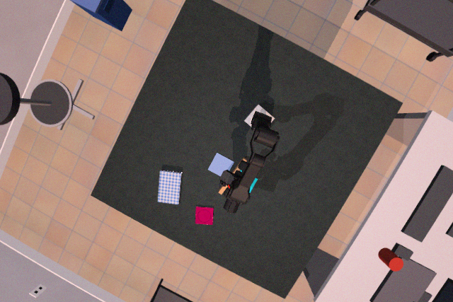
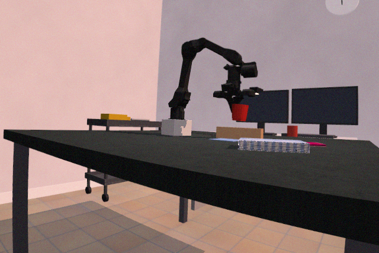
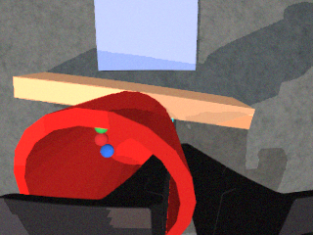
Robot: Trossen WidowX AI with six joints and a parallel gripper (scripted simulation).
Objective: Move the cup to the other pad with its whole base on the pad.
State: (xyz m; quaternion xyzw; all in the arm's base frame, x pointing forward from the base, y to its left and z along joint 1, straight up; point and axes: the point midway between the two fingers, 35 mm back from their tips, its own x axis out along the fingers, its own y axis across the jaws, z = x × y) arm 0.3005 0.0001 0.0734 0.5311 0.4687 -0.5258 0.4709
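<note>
The red cup is 30 mm ahead of my hand and 50 mm below it. From my hand the other things lie so: blue marble (50 mm ahead, 10 mm to the left, 60 mm below); then wooden bar (30 mm ahead, 20 mm to the right, 130 mm below); then green marble (50 mm ahead, 10 mm to the right, 60 mm below).
</note>
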